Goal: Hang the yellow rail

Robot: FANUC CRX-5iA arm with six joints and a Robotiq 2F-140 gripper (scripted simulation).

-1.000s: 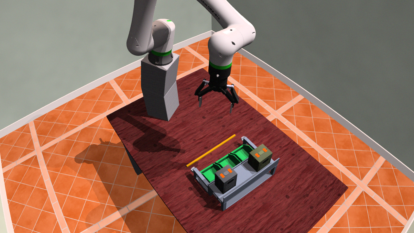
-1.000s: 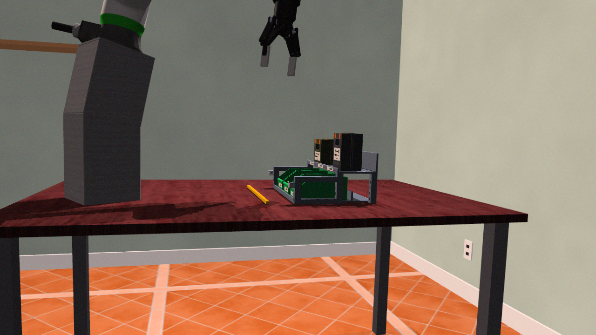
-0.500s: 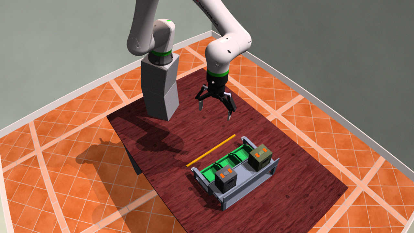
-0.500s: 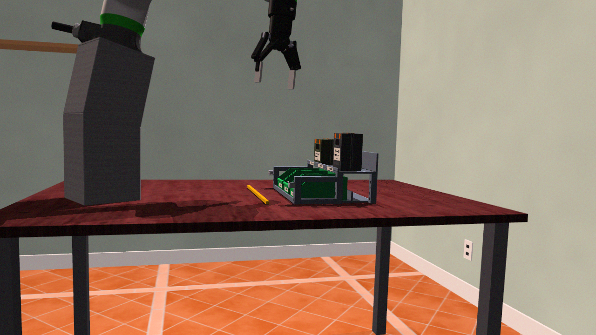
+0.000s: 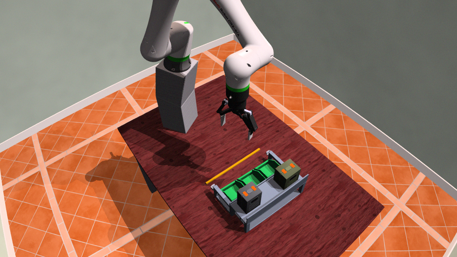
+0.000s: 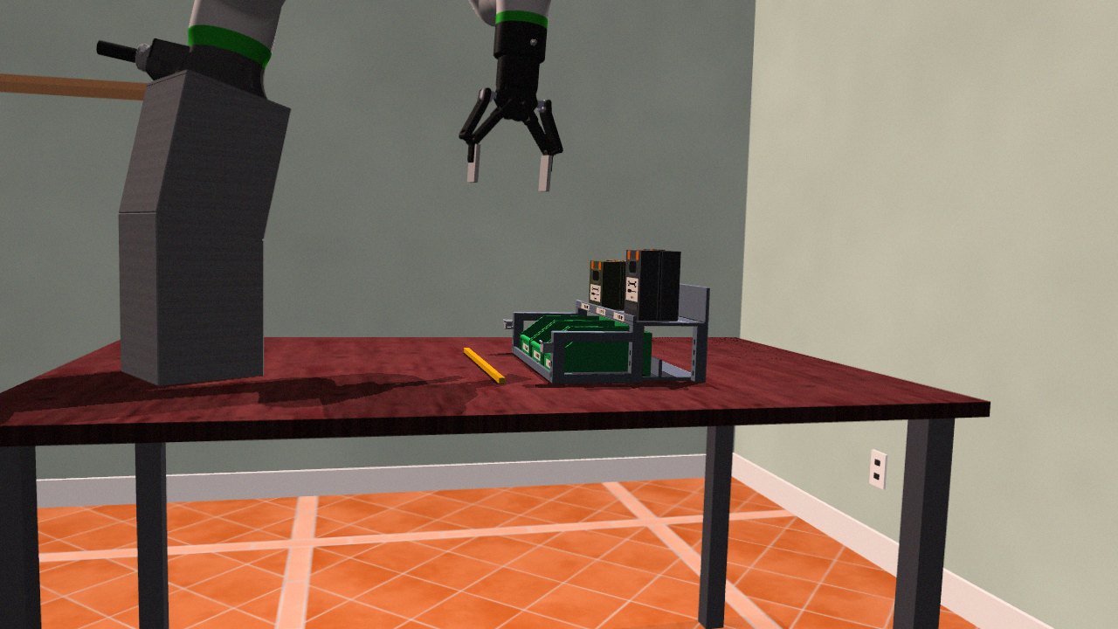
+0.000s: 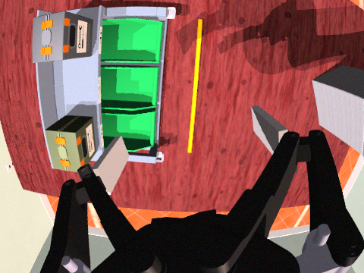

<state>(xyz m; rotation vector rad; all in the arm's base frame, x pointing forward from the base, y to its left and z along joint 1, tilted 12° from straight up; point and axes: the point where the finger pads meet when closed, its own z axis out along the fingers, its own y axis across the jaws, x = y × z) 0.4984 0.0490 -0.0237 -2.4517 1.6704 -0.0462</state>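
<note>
The yellow rail lies 40 mm behind my hand, 10 mm to the left of it and 330 mm below it.
</note>
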